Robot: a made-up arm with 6 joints. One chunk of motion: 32 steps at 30 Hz.
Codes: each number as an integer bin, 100 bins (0 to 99) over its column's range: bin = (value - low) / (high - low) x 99, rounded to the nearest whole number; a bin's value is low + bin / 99 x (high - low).
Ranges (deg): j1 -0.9..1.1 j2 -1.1..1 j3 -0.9..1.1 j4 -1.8..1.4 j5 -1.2..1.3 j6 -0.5..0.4
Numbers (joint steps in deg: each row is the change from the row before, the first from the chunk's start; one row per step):
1: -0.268 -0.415 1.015 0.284 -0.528 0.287
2: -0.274 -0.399 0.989 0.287 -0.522 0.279
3: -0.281 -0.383 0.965 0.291 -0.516 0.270
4: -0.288 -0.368 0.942 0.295 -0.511 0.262
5: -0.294 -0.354 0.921 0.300 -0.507 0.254
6: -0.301 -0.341 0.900 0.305 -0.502 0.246
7: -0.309 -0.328 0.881 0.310 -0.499 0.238
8: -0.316 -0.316 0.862 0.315 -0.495 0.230
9: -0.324 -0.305 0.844 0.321 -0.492 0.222
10: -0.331 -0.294 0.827 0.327 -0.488 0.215
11: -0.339 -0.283 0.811 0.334 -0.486 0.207
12: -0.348 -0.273 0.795 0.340 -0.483 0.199
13: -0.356 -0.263 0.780 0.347 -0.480 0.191
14: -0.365 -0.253 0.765 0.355 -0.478 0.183
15: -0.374 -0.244 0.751 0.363 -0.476 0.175
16: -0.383 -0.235 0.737 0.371 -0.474 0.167
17: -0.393 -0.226 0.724 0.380 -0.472 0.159
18: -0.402 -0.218 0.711 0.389 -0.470 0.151
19: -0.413 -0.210 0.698 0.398 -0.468 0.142
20: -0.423 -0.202 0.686 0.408 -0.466 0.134
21: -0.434 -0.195 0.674 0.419 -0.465 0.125
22: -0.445 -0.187 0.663 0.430 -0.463 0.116
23: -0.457 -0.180 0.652 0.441 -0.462 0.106
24: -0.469 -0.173 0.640 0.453 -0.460 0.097
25: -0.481 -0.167 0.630 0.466 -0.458 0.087
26: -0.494 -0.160 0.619 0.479 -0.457 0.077
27: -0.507 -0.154 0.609 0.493 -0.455 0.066
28: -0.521 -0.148 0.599 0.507 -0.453 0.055
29: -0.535 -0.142 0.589 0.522 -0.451 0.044
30: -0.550 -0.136 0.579 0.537 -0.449 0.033
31: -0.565 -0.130 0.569 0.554 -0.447 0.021
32: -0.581 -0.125 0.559 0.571 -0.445 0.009
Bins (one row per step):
1: 31 32 95 64 27 87
2: 31 33 94 65 27 86
3: 31 34 92 65 27 85
4: 30 35 91 65 27 84
5: 30 35 90 65 27 83
6: 30 36 89 65 28 82
7: 29 36 88 65 28 81
8: 29 37 87 65 28 80
9: 29 37 86 66 28 79
10: 28 38 85 66 28 79
11: 28 39 85 66 28 78
12: 27 39 84 66 28 77
13: 27 39 83 66 29 76
14: 26 40 82 67 29 75
15: 26 40 82 67 29 74
16: 26 41 81 67 29 73
17: 25 41 80 67 29 72
18: 25 42 80 68 29 72
19: 24 42 79 68 29 71
20: 24 42 79 68 29 70
21: 23 43 78 69 29 69
22: 23 43 77 69 29 68
23: 22 43 77 69 29 67
24: 21 44 76 70 29 66
25: 21 44 76 70 29 65
26: 20 44 75 71 29 63
27: 19 45 75 71 30 62
28: 19 45 74 71 30 61
29: 18 45 74 72 30 60
30: 17 45 73 72 30 59
31: 17 46 73 73 30 57
32: 16 46 72 73 30 56

